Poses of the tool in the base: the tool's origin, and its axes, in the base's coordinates. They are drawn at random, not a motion.
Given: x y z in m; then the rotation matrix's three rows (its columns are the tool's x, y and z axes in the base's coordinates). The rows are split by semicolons.
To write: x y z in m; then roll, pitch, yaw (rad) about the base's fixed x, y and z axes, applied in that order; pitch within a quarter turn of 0, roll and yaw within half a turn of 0. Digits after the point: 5 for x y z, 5 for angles.
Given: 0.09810 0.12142 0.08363; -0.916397 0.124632 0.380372; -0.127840 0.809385 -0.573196; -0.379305 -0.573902 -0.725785
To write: 0.09810 0.12142 0.08363 -2.47253 0.38905 -3.00298
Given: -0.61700 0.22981 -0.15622; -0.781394 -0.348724 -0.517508; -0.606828 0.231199 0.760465; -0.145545 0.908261 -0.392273
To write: -0.61700 0.22981 -0.15622 1.97849 0.14606 -2.48129
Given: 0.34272 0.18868 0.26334; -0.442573 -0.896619 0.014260; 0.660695 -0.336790 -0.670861; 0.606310 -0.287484 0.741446
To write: 0.34272 0.18868 0.26334 -0.36989 -0.65141 2.16101
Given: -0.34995 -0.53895 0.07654; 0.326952 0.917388 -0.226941; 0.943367 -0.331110 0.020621; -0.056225 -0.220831 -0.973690
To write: -0.34995 -0.53895 0.07654 -2.91857 0.05625 1.23717
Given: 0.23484 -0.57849 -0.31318; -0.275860 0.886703 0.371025; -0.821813 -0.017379 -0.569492; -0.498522 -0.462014 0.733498
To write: 0.23484 -0.57849 -0.31318 -0.56210 0.52189 -1.89465
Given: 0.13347 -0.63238 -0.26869; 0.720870 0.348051 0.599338; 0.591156 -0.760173 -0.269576; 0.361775 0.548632 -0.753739
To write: 0.13347 -0.63238 -0.26869 2.51240 -0.37017 0.68685
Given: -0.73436 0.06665 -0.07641; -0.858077 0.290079 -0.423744; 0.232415 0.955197 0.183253; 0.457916 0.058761 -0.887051
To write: -0.73436 0.06665 -0.07641 3.07545 -0.47565 2.87708
